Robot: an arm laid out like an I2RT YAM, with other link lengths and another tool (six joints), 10 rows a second.
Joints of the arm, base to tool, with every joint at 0 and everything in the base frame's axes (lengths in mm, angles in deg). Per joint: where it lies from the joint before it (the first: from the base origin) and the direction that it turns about. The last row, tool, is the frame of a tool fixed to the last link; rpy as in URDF.
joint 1: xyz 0 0 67.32 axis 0 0 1
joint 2: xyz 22.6 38.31 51.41 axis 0 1 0
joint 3: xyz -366.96 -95.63 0 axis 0 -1 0
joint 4: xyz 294 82.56 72 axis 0 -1 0
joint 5: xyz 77.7 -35.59 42.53 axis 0 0 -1
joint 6: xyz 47.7 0 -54.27 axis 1 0 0
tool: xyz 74 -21 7 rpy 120.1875 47.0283 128.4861
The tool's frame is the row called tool.
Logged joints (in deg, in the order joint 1, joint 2, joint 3, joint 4, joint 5, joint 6), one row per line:
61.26 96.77 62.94 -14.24 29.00 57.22
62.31 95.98 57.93 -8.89 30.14 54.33
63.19 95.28 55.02 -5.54 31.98 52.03
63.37 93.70 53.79 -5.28 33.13 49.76
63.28 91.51 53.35 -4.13 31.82 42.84
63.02 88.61 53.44 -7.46 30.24 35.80
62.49 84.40 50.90 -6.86 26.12 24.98
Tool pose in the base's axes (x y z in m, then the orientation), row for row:
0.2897 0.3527 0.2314 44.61 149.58 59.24
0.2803 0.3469 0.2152 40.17 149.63 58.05
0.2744 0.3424 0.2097 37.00 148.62 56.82
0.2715 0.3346 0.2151 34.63 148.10 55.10
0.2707 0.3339 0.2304 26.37 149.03 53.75
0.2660 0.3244 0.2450 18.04 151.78 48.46
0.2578 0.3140 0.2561 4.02 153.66 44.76
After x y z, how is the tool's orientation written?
As a rotation vector, in degrees.
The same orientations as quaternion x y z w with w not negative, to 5 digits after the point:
0.26547 0.89014 0.35253 0.11360
0.24084 0.89712 0.34804 0.12666
0.22411 0.90021 0.34417 0.14473
0.21137 0.90395 0.33631 0.15843
0.16184 0.91466 0.32989 0.16844
0.11086 0.93269 0.29779 0.17067
0.02473 0.94535 0.27537 0.17282

